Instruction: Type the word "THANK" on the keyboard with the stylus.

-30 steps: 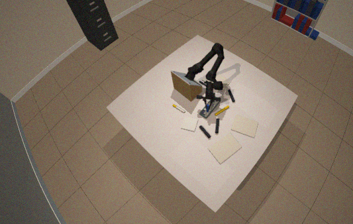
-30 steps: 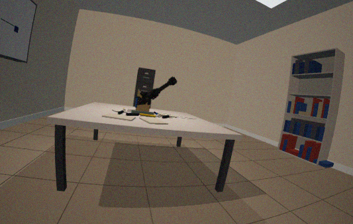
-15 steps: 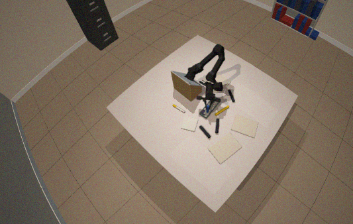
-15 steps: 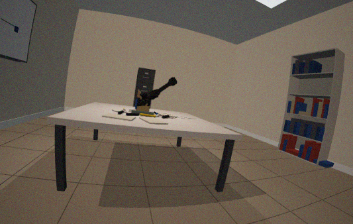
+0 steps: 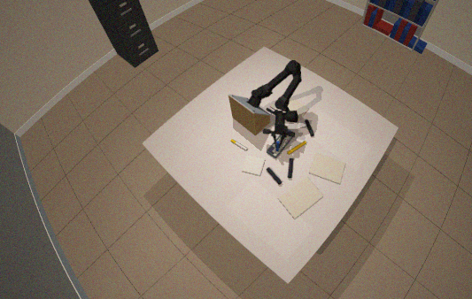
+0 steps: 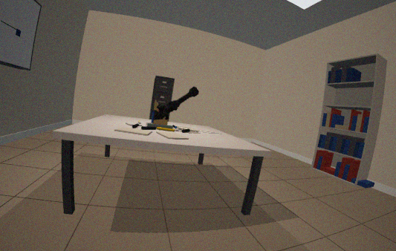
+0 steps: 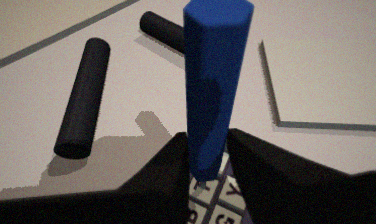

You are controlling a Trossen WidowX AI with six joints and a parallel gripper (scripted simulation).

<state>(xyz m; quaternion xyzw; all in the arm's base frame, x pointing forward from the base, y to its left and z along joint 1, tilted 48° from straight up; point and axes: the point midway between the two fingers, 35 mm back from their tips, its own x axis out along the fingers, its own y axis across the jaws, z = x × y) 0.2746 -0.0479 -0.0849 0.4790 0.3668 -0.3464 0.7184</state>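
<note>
Now: gripper tip 7 cm short of the yellow pen, 11 cm to the right of it and 6 cm above it. Also, from my gripper tip: blue stylus 2 cm below.
</note>
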